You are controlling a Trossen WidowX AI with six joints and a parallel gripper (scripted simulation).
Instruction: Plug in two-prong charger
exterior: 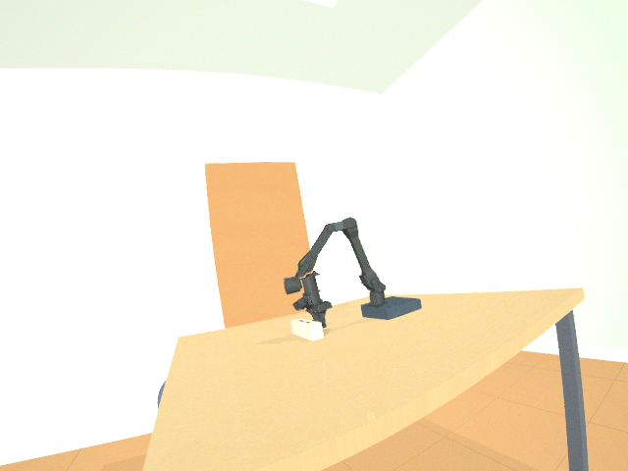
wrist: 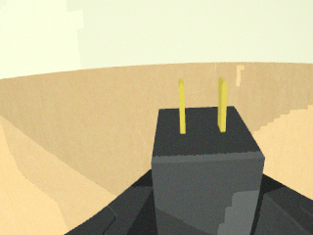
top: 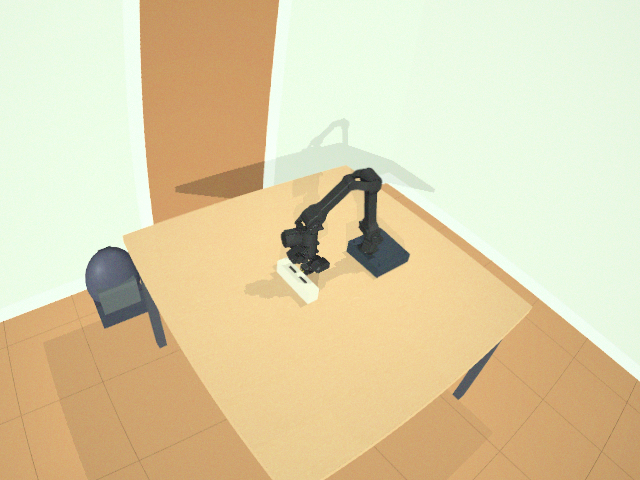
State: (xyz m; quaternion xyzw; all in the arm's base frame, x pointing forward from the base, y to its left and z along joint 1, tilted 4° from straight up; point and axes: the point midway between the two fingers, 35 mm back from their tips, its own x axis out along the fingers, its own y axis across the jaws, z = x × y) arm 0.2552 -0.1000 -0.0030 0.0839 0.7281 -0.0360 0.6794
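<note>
The black two-prong charger lies 2 cm ahead of my gripper tip and 1 cm above it.
</note>
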